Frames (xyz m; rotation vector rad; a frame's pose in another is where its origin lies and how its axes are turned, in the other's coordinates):
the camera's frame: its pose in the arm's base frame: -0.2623 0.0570 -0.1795 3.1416 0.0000 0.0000
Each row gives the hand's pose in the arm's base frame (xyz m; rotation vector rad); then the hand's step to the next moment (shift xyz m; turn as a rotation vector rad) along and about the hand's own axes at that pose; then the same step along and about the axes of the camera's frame.
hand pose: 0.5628 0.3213 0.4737 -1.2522 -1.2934 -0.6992
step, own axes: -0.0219 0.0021 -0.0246 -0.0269 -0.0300 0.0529
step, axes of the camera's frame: 0.0048 0.0279 0.0169 -0.0499 -0.0351 0.0263
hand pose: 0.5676 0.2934 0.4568 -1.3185 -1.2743 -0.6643
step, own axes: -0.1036 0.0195 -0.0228 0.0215 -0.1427 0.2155
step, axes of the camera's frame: -0.0019 0.0470 0.0970 -0.1888 -0.1766 -0.0204
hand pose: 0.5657 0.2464 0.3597 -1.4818 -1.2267 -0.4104
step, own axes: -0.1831 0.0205 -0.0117 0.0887 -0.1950 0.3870
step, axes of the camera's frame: -0.0519 0.0911 0.1520 -0.2673 -0.3496 -0.0447
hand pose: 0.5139 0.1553 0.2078 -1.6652 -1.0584 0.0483
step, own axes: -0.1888 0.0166 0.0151 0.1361 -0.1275 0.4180
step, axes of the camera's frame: -0.1109 0.1116 0.1068 -0.2142 -0.4045 -0.0010
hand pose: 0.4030 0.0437 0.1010 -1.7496 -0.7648 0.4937
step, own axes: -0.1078 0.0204 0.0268 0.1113 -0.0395 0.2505
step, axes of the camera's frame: -0.0886 0.0619 0.0327 -0.0983 -0.2568 0.0331
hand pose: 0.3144 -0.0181 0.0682 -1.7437 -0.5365 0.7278
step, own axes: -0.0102 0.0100 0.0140 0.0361 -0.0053 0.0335
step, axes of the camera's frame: -0.0172 0.0002 0.0102 0.0019 -0.0487 0.0087
